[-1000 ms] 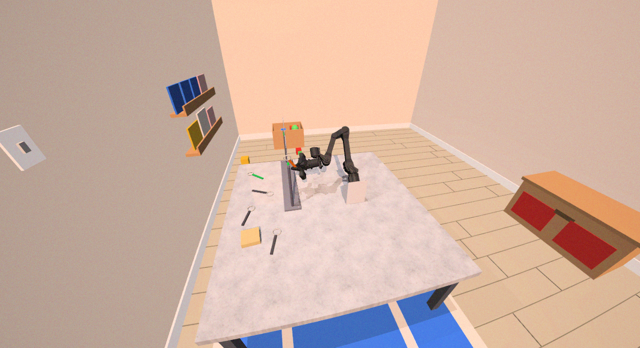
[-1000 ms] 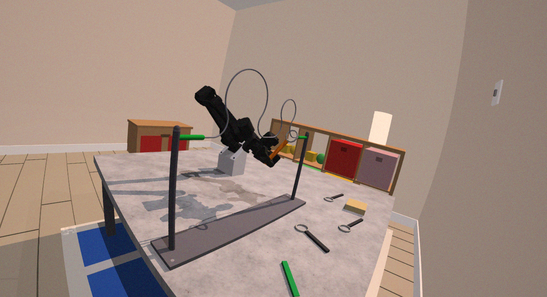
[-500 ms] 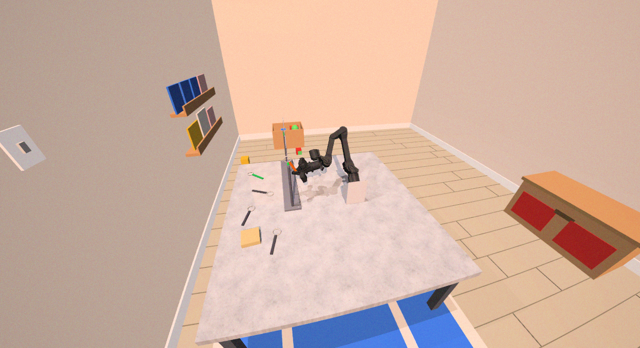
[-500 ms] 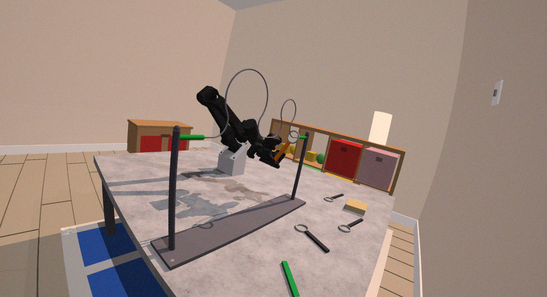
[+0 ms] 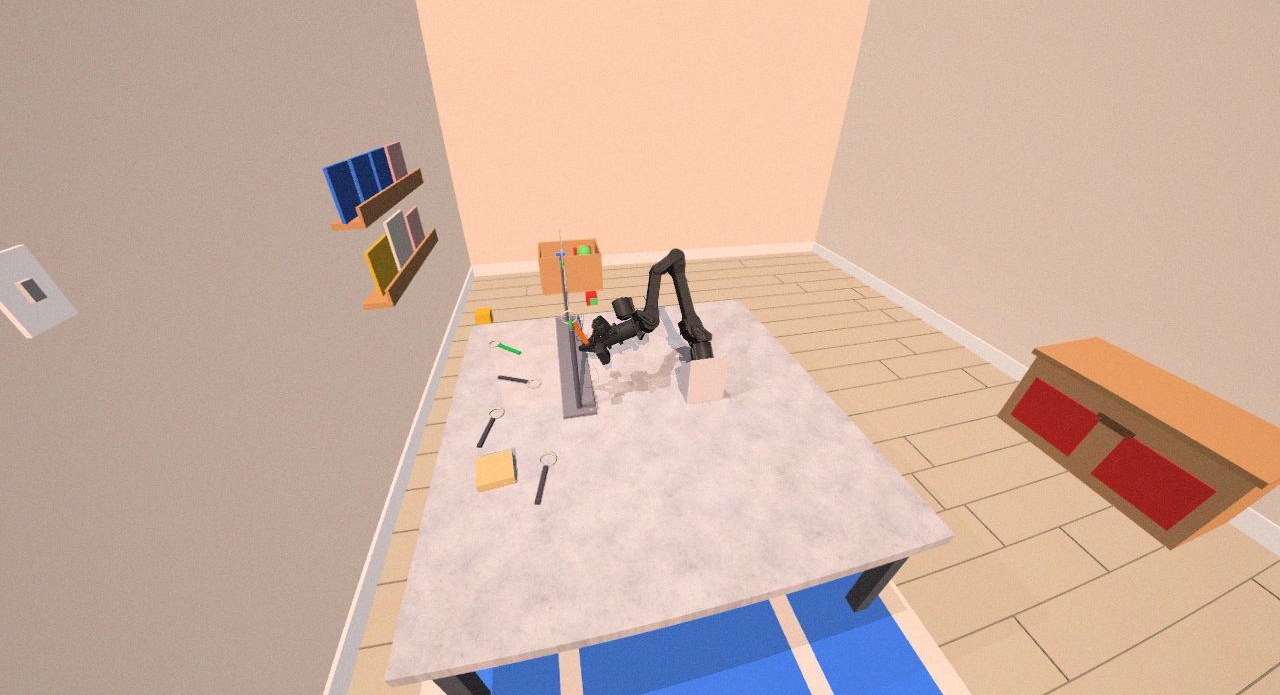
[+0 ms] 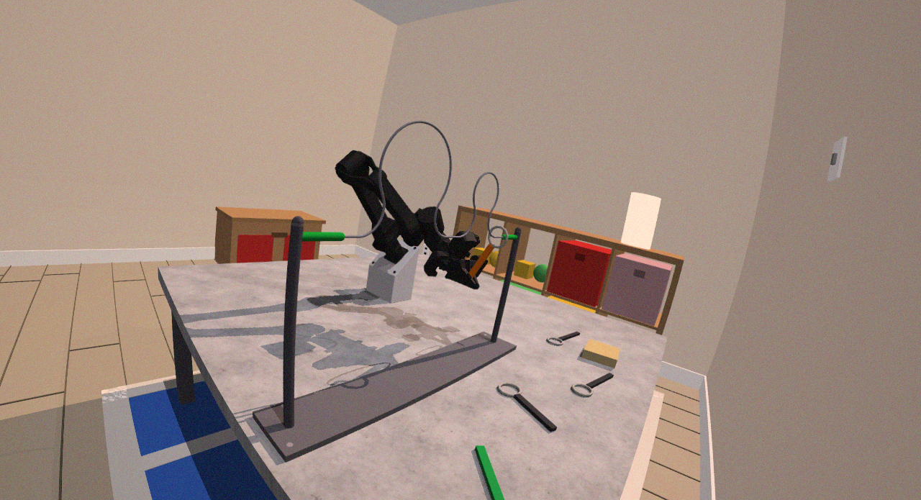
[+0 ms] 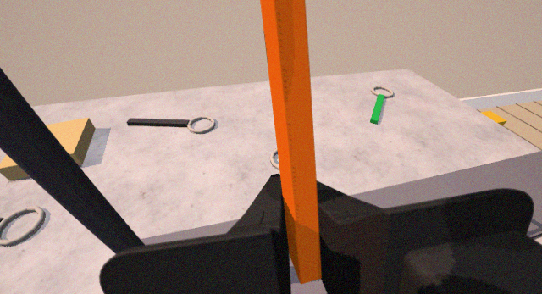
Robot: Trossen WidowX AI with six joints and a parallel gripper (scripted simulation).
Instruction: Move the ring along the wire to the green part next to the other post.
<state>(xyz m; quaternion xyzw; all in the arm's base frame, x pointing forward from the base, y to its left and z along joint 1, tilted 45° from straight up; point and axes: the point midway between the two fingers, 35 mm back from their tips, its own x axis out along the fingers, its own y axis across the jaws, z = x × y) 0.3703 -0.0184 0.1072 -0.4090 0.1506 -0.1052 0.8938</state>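
Now: gripper tip 1 cm to the right of the ring with orange handle and 9 cm below it. From my gripper tip the other things lie so: green-handled ring (32 cm ahead, 32 cm to the right, 17 cm below); tan block (26 cm ahead, 33 cm to the left, 16 cm below).
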